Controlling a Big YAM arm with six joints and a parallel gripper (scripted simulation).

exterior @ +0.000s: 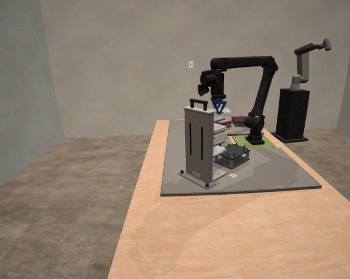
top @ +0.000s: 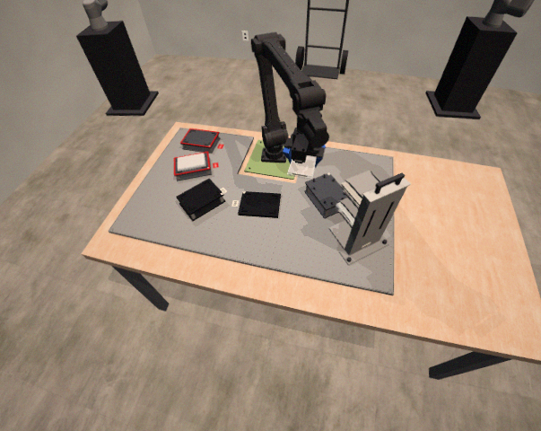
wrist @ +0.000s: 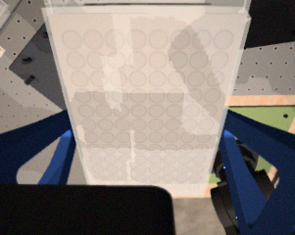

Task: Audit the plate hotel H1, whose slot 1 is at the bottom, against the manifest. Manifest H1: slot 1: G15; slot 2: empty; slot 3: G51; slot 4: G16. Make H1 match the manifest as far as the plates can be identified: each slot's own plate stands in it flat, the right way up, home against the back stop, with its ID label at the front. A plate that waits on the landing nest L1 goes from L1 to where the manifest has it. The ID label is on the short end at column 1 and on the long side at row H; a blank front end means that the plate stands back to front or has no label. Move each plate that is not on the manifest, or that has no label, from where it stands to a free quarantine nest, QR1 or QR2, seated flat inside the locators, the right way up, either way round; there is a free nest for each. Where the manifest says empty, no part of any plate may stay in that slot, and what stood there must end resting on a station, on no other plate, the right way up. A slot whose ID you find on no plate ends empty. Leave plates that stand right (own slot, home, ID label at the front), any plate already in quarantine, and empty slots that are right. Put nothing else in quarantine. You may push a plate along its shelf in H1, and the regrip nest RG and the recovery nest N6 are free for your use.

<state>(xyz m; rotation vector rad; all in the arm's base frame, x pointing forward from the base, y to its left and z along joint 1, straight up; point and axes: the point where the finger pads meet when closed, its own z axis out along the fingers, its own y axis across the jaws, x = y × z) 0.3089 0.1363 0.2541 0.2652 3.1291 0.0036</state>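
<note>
My gripper is now 240 mm above the black N6 nest and 170 mm to the left of it. Also, from my hand: dark raised RG nest: 190 mm below, 110 mm to the left, 50 mm behind; then white plate labelled G51: 200 mm to the left, 100 mm ahead, 30 mm below; then H1 tag: 260 mm to the left, 250 mm below.
</note>
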